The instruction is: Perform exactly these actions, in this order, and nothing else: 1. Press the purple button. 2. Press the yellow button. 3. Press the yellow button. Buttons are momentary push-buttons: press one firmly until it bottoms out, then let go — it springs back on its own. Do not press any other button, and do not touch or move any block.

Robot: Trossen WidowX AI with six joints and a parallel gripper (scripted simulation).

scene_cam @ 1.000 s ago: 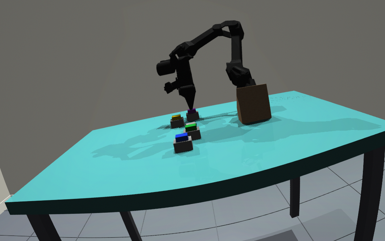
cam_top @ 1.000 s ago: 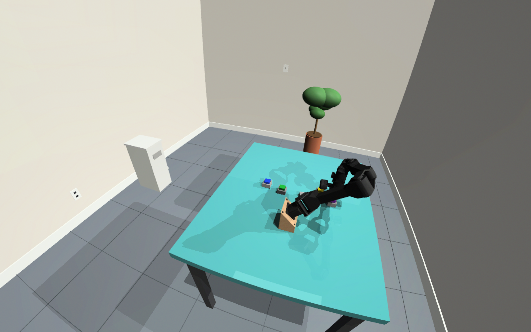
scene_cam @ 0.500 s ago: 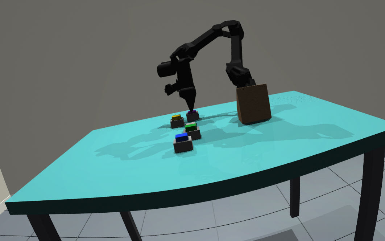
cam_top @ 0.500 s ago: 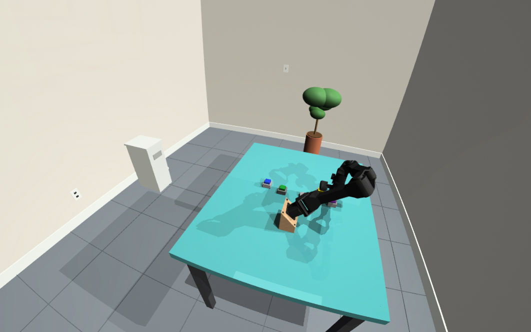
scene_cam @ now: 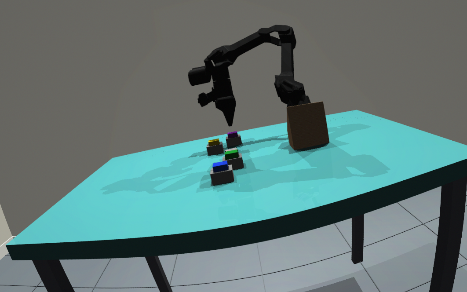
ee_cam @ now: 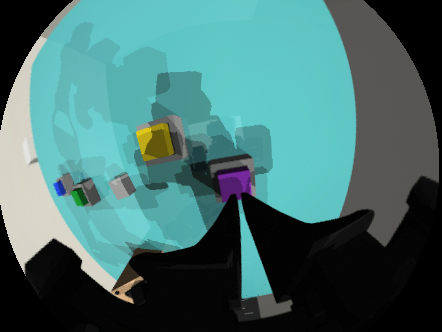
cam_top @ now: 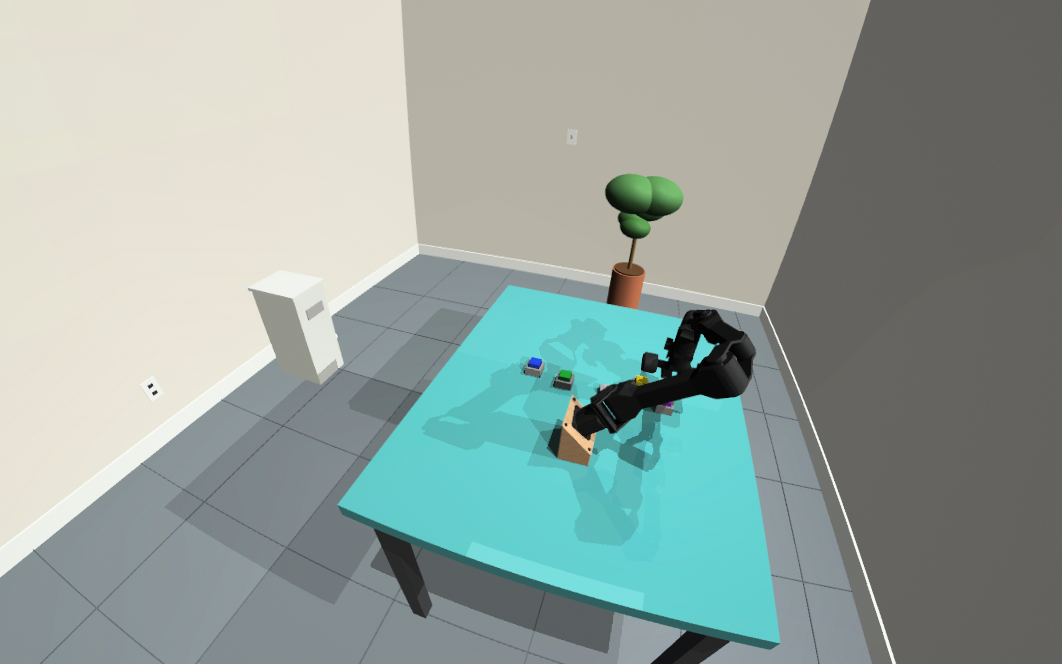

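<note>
The purple button lies 3 cm below my gripper tip. The rest, counted from my gripper tip: yellow button (7 cm to the left, 6 cm ahead, 3 cm below); small grey block (17 cm to the left, 5 cm below, 2 cm ahead); green button (29 cm to the left, 3 cm below, 3 cm ahead).
</note>
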